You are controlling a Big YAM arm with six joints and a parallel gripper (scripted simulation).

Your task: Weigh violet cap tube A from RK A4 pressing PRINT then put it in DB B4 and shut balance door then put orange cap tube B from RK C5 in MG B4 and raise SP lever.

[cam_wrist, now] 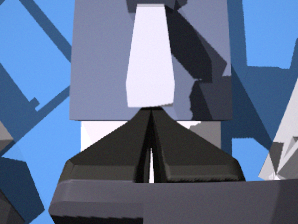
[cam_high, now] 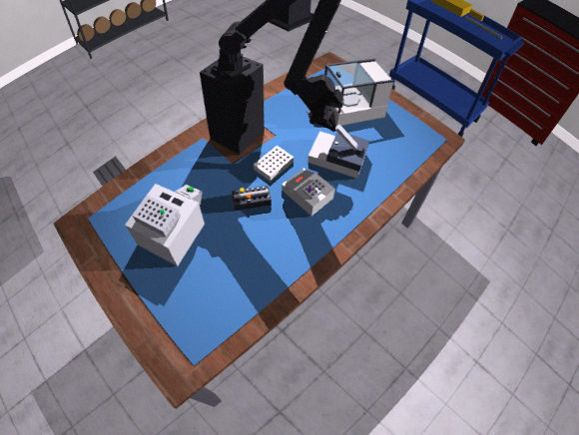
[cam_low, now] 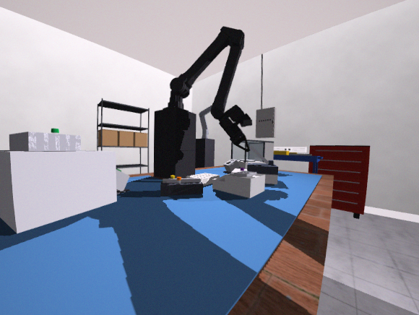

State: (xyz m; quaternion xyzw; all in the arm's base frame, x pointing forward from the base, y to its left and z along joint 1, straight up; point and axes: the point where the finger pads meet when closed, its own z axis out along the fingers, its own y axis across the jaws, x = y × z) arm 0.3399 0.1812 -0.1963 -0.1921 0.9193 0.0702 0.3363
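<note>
The SP lever is 50 mm ahead of my hand, 20 mm to the left of it and 20 mm below it. From my hand the other things lie so: tube rack RK: 190 mm to the right, 130 mm below, 110 mm behind; print key: 190 mm behind, 130 mm to the left, 80 mm below; dry block: 200 mm to the right, 120 mm below, 70 mm ahead.
</note>
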